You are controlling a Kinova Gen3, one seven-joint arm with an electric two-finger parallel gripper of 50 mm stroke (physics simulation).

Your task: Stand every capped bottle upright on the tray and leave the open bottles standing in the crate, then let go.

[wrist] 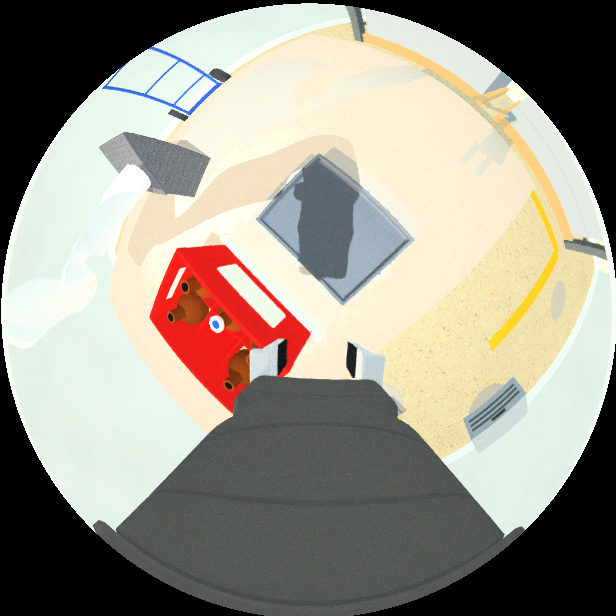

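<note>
In the wrist view a red crate [226, 321] sits on the pale table, left of my gripper. It holds several brown bottles standing upright. One has a white cap with a blue dot [216, 324]; the others, such as the one at the crate's left side [172, 316] and the one near my left finger [229, 383], have open necks. A grey tray [335, 228] lies beyond the crate, empty, with the arm's shadow on it. My gripper [314, 359] is open and empty, high above the table, its fingers beside the crate's right corner.
A grey block [158, 160] stands off the table's far left corner. A blue wire frame [166, 77] is on the floor beyond it. A yellow line [531, 281] marks the speckled floor to the right, with a grey vent [495, 409] near it.
</note>
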